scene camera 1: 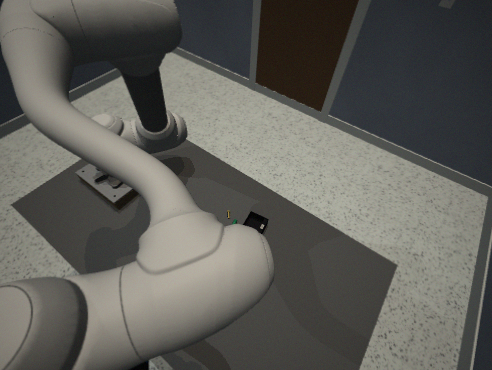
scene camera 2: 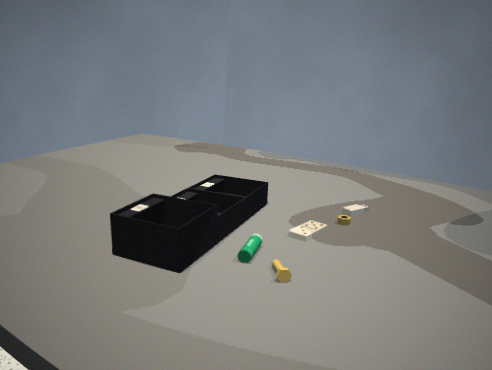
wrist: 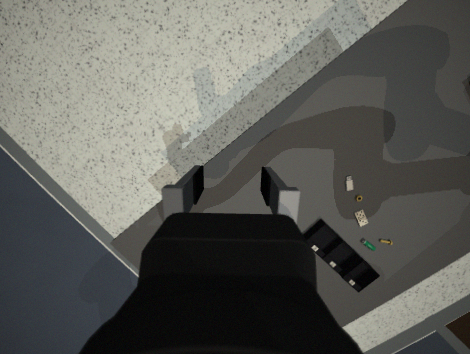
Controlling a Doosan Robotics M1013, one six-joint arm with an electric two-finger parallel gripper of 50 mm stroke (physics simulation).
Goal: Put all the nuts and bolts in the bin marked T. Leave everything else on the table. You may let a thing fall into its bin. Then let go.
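Places are measured from the arm's base along level axes (x ahead, y left, z up), in metres.
Pixels of known places: gripper, fingertip midpoint: (wrist: 232, 178).
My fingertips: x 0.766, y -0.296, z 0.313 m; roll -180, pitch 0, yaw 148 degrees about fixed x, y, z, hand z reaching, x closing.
Ahead of a thing's pixels: the offset from my fingertips to its top centre. "spot": to the spot under its first point.
A yellow bolt {dz -0.349, dx -0.255, dy +0.496 m} (scene camera 1: 228, 214) (scene camera 2: 281, 271) (wrist: 386, 242) lies on the table beside a green cylinder. A brass-coloured nut {dz -0.354, dx -0.234, dy +0.315 m} (scene camera 2: 344, 220) (wrist: 359, 198) lies flat between two white pieces. Three joined black bins stand in a row; in the wrist view they are the upper-left bin {spot: dz -0.356, dx -0.087, dy +0.368 m} (wrist: 320, 235), the middle bin and the lower-right bin {spot: dz -0.338, dx -0.162, dy +0.568 m} (wrist: 369, 275). Each has a white label, but its letter is too small to read, so I cannot tell which is T. My gripper (wrist: 232, 178) is open and empty, high above the table and away from the small things. The arm hides the gripper in scene camera 1.
A green cylinder {dz -0.348, dx -0.203, dy +0.476 m} (scene camera 1: 235, 221) (scene camera 2: 250, 248) (wrist: 369, 244) lies between the bolt and the bins. A dotted domino {dz -0.356, dx -0.217, dy +0.379 m} (scene camera 2: 308, 230) (wrist: 361, 218) and a small white block {dz -0.355, dx -0.226, dy +0.259 m} (scene camera 2: 355, 209) (wrist: 349, 183) lie on either side of the nut. The arm's bent link (scene camera 1: 200, 280) covers much of scene camera 1.
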